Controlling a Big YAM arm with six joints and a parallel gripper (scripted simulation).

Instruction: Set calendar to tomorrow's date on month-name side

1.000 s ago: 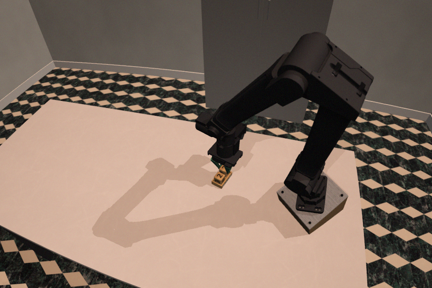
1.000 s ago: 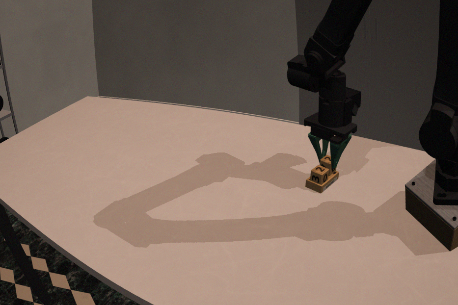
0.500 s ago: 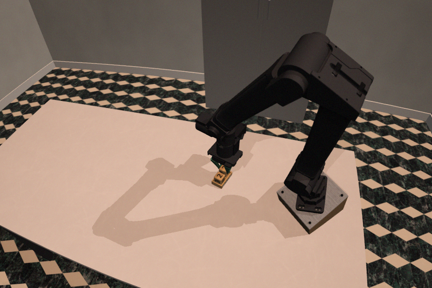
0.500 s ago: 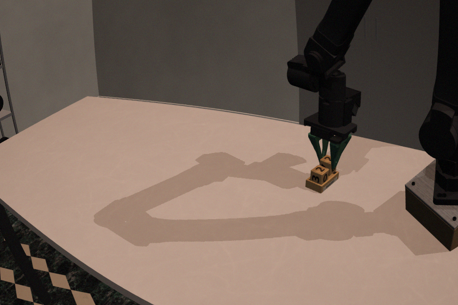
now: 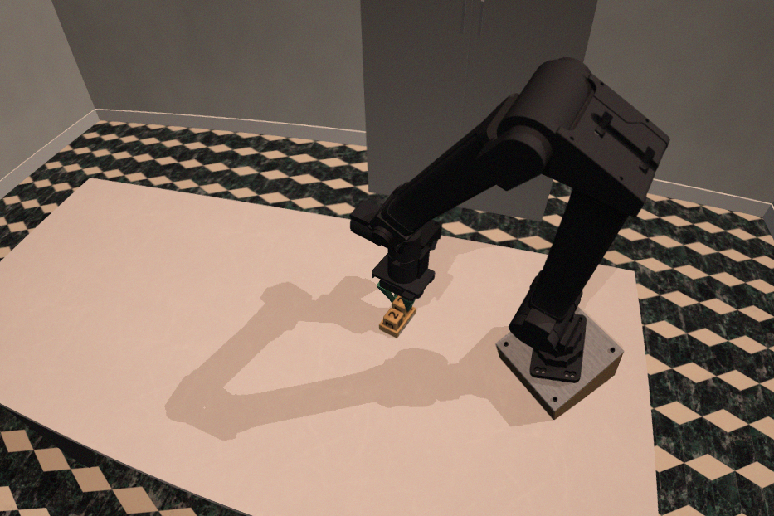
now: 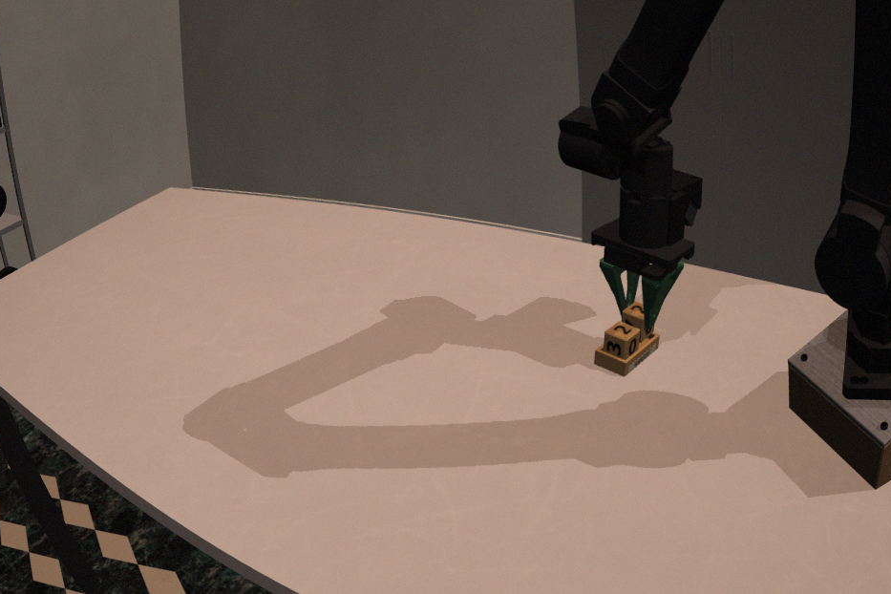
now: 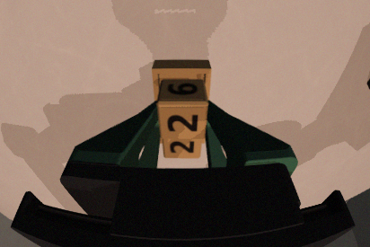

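Right now the tray is 2 cm to the left of my hand and 3 cm below it.
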